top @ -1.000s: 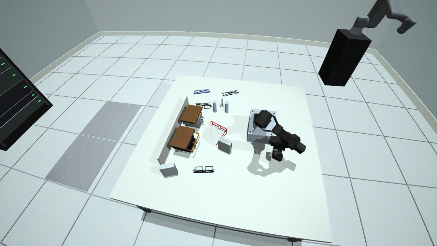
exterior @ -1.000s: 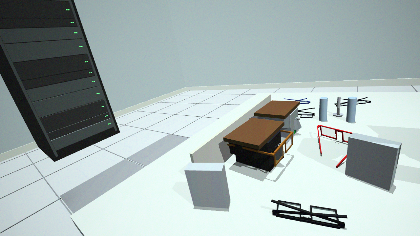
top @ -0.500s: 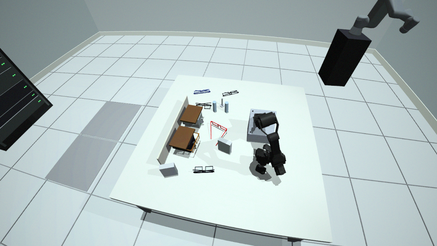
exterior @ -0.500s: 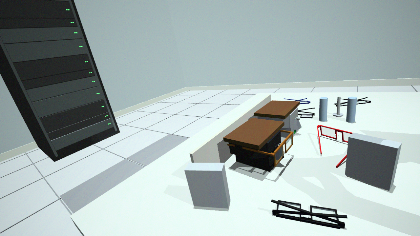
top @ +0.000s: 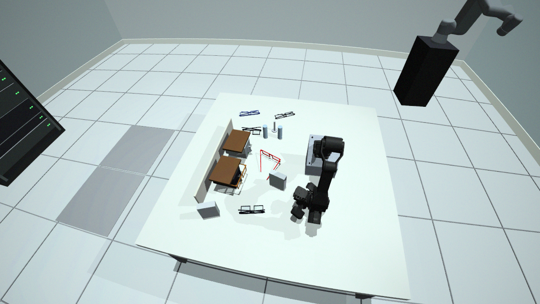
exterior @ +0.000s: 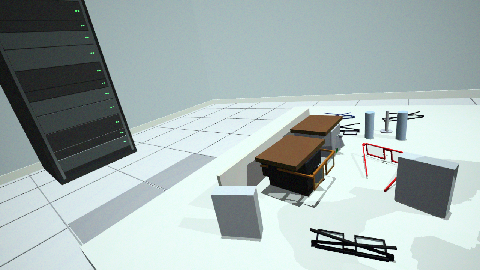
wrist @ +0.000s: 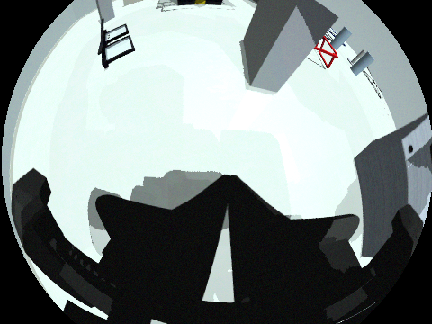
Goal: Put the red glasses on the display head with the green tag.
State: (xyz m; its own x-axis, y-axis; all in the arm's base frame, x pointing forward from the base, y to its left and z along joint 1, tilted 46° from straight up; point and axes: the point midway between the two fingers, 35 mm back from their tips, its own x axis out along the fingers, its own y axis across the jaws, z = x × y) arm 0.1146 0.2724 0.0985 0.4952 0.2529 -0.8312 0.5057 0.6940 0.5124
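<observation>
My gripper tip is 15 cm short of the grey post, 53 cm to the left of it and 1 cm below it. From my gripper tip the other things lie so: black head: 37 cm ahead, 11 cm to the right, 5 cm above; then light grey head: 34 cm ahead, 32 cm to the right, 5 cm above; then low wall: 48 cm ahead, 23 cm to the right, 4 cm above.
</observation>
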